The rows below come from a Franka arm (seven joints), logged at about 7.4 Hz.
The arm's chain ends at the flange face. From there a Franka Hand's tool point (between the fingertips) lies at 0.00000 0.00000 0.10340 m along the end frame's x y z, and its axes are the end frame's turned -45 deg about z.
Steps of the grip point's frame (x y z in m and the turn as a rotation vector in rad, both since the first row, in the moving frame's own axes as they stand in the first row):
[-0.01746 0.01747 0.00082 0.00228 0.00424 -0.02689]
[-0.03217 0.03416 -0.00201 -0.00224 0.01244 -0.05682]
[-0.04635 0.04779 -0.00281 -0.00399 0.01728 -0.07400]
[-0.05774 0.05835 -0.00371 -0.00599 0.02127 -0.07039]
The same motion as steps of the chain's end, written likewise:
[-0.00013 0.02518 0.00082 0.00461 0.00139 -0.02689]
[0.00036 0.04768 -0.00200 0.00721 0.01038 -0.05682]
[-0.00050 0.06760 -0.00279 0.00940 0.01504 -0.07400]
[-0.00152 0.08327 -0.00368 0.01080 0.01928 -0.07039]

